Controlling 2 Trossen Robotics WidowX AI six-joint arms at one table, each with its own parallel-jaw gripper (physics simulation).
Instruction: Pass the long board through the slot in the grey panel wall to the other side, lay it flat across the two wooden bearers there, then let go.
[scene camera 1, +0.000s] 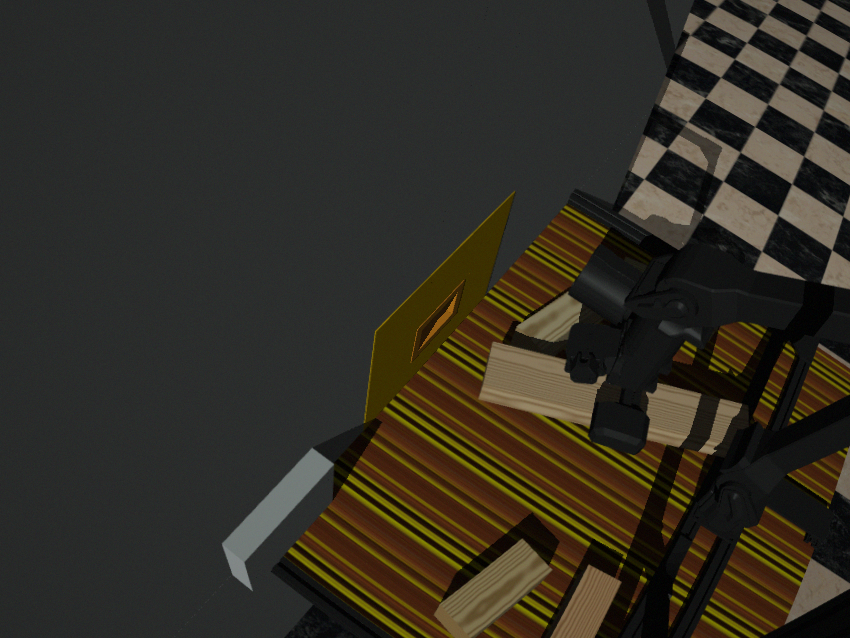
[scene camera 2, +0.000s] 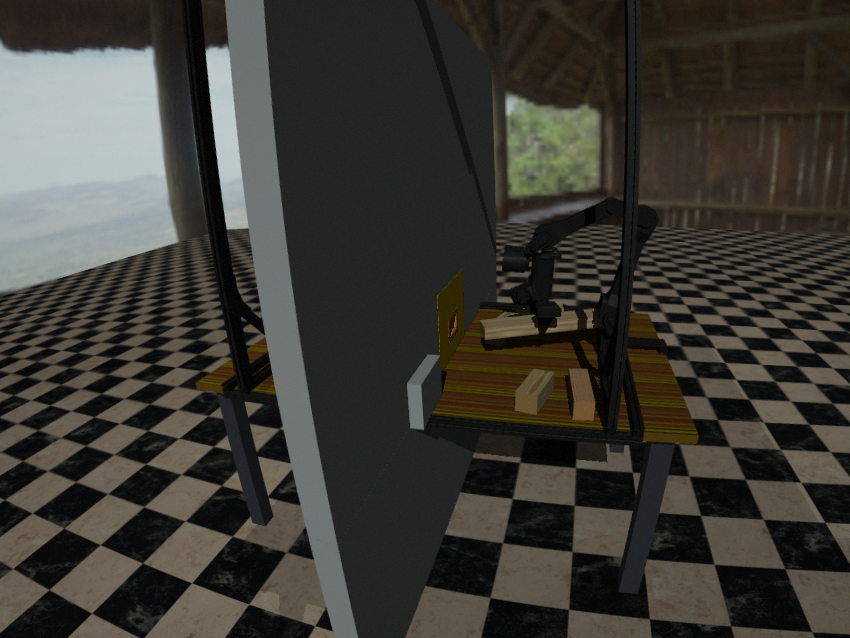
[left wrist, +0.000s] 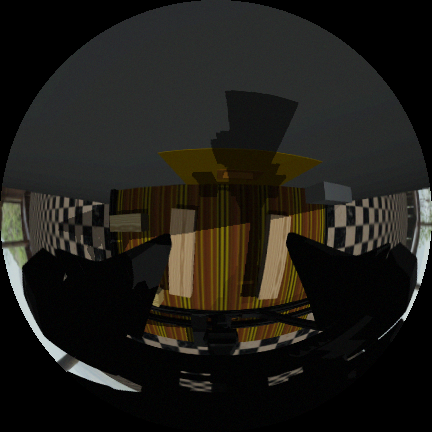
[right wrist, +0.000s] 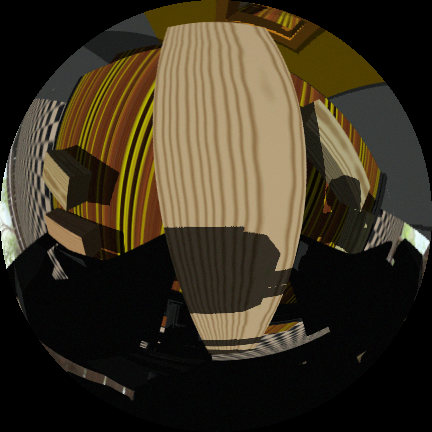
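The long pale board is held a little above the striped table, one end pointing at the slot. My right gripper is shut on the board near its rear part. The slot sits in a yellow patch of the grey panel wall. In the left wrist view my left gripper is open and empty on the other side, facing the slot over the two wooden bearers.
Loose wooden blocks lie on the right arm's side: two near the front edge, one behind the board. A grey bracket sticks out of the wall. A small block lies beside the bearers.
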